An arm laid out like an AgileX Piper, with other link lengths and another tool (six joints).
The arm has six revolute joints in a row. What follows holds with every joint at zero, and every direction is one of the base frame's. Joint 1 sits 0.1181 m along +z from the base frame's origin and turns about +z. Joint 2 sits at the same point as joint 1 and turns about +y. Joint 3 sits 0.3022 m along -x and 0.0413 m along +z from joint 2 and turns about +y. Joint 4 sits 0.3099 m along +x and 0.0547 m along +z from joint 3 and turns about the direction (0.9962, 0, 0.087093). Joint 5 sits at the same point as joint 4 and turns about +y. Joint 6 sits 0.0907 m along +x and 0.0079 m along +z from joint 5 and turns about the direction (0.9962, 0, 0.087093). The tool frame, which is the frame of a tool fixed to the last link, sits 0.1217 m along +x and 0.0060 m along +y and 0.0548 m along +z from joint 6; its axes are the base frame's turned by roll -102.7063, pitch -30.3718 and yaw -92.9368 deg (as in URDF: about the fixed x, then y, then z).
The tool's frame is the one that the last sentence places.
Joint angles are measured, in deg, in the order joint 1, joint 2, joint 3, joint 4, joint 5, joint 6. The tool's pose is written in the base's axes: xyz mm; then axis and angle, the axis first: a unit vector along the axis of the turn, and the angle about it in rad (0 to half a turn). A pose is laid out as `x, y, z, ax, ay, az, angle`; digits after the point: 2 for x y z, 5 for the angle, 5 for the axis.
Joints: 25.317 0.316 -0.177 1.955 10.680 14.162
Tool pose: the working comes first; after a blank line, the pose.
Where each joint sits with the arm in this pose, in the base's axes (m; each line is computed from the numbers above, not from the rounded line before):
joint 1: 0.0000 0.0000 0.1181
joint 2: 0.0000 0.0000 0.1181
joint 3: -0.2730 -0.1291 0.1611
joint 4: 0.0073 0.0034 0.2150
joint 5: 0.0073 0.0034 0.2150
joint 6: 0.0889 0.0427 0.2058
the tool: 0.2087 0.0931 0.2367

208.70, 93.14, 236.69, -0.81672, 0.41257, -0.40343, 2.31096
